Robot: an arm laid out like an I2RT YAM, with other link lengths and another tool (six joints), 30 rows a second.
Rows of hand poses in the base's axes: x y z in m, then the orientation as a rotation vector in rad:
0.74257, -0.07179, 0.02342, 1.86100, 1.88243, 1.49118
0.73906, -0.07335, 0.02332, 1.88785, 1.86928, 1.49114
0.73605, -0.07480, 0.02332, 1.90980, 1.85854, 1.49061
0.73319, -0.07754, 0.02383, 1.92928, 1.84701, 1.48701
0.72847, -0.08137, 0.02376, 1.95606, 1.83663, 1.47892
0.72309, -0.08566, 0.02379, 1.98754, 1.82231, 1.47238
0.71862, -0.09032, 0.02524, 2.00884, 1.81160, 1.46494
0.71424, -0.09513, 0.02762, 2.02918, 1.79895, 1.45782
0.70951, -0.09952, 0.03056, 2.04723, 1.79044, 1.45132
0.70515, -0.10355, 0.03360, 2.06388, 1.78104, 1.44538
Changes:
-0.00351, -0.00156, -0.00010, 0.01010, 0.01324, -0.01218
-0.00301, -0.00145, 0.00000, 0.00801, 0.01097, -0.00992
-0.00286, -0.00274, 0.00051, 0.00493, 0.00941, -0.01090
-0.00472, -0.00383, -0.00007, 0.00504, 0.01555, -0.01181
-0.00538, -0.00429, 0.00003, 0.00806, 0.01723, -0.01436
-0.00447, -0.00466, 0.00145, 0.00345, 0.01181, -0.01102
-0.00438, -0.00481, 0.00238, 0.00324, 0.01050, -0.01210
-0.00473, -0.00439, 0.00294, 0.00305, 0.01038, -0.00879
-0.00436, -0.00403, 0.00304, 0.00282, 0.00908, -0.00910

